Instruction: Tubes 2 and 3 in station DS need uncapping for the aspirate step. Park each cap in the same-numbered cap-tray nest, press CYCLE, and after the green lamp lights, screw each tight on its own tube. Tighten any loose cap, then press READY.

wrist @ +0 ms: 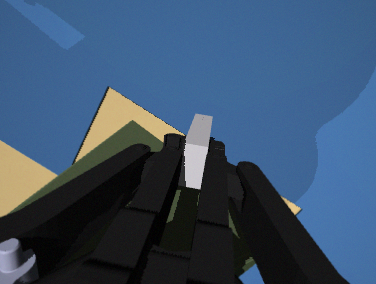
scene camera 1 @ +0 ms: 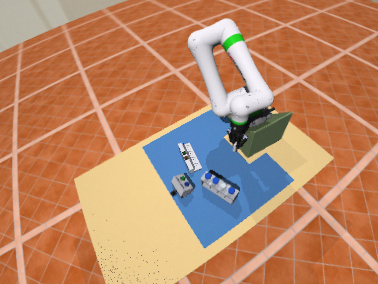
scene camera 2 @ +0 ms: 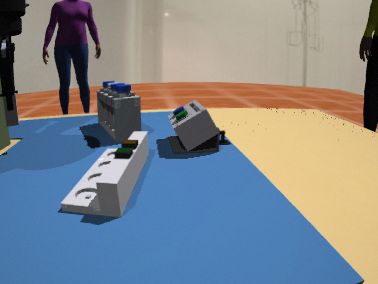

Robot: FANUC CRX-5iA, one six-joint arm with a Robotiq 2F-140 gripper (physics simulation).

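Places are measured from the arm's base along level axes (x ahead, y left, z up), in metres.
Where they show: gripper, fingertip midpoint: (wrist: 201, 131) (scene camera 1: 235, 149) (scene camera 2: 13, 125); arm's base at its link origin: (scene camera 1: 256, 123).
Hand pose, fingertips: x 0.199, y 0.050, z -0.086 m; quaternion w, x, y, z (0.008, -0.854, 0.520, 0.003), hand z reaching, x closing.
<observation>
Each offset is from my fingertips to the centre of the thing. Level surfaces: height alone.
My gripper (scene camera 1: 236, 147) (wrist: 201, 131) is shut with nothing between its grey pads. It hangs over the near corner of an olive sloped box (scene camera 1: 265, 134) (wrist: 121, 143). The grey tube rack @[0.226 m ahead, 0.155 m left, 0.009 m down] (scene camera 1: 213, 190) (scene camera 2: 122, 119) stands on the blue mat @[0.060 m down] (scene camera 1: 213, 220). It holds three tubes with blue caps @[0.257 m ahead, 0.084 m left, 0.054 m up] (scene camera 1: 207, 175) @[0.236 m ahead, 0.131 m left, 0.054 m up] (scene camera 1: 215, 180) @[0.195 m ahead, 0.227 m left, 0.054 m up] (scene camera 1: 231, 190) and one open tube @[0.216 m ahead, 0.179 m left, 0.002 m up] (scene camera 1: 223, 185) with a white top. The white cap tray @[0.261 m ahead, 0.143 m right, 0.034 m down] (scene camera 1: 193, 164) (scene camera 2: 112, 189) lies behind the rack; its round nests are empty. No loose cap is in view.
A grey button box @[0.403 m ahead, 0.022 m left, 0.018 m down] (scene camera 1: 180, 187) (scene camera 2: 195, 131) with a green button @[0.382 m ahead, 0.002 m right, 0.004 m up] (scene camera 1: 183, 177) and a blue button @[0.380 m ahead, 0.043 m left, 0.004 m up] (scene camera 1: 187, 183) stands left of the rack. Green and amber lamp blocks (scene camera 2: 123, 151) (scene camera 2: 130, 142) sit on the cap tray. Two people (scene camera 2: 71, 45) (scene camera 2: 371, 76) stand beyond the table.
</observation>
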